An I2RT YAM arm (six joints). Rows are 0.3 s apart.
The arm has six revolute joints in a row. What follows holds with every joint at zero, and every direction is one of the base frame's. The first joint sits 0.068 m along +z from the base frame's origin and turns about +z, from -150 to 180 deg. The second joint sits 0.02 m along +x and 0.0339 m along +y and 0.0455 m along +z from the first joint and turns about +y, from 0 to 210 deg. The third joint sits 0.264 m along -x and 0.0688 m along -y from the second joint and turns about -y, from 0 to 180 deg. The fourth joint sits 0.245 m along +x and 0.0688 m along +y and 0.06 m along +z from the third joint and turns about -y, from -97 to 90 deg. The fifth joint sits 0.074 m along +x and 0.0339 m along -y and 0.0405 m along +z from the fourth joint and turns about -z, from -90 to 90 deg. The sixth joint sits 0.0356 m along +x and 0.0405 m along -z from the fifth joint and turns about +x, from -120 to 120 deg. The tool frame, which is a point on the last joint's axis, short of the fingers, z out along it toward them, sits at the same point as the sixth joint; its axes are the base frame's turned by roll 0, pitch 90 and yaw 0 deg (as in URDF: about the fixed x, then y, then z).
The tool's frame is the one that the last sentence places.
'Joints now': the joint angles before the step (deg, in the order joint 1, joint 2, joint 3, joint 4, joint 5, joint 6). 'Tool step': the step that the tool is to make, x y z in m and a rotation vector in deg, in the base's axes. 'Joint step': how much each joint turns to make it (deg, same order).
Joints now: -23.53 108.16 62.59 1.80 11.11 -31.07
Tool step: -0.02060 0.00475 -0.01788 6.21 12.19 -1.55
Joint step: -0.59 0.09 -0.20 -13.61 0.02 1.25
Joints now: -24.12 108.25 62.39 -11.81 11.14 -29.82
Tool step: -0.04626 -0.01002 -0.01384 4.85 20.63 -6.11
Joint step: -4.24 -0.03 -0.02 -20.66 5.11 -0.01
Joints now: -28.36 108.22 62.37 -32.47 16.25 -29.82
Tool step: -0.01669 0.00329 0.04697 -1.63 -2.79 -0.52
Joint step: -0.90 -9.11 0.02 -5.79 -0.01 -0.40
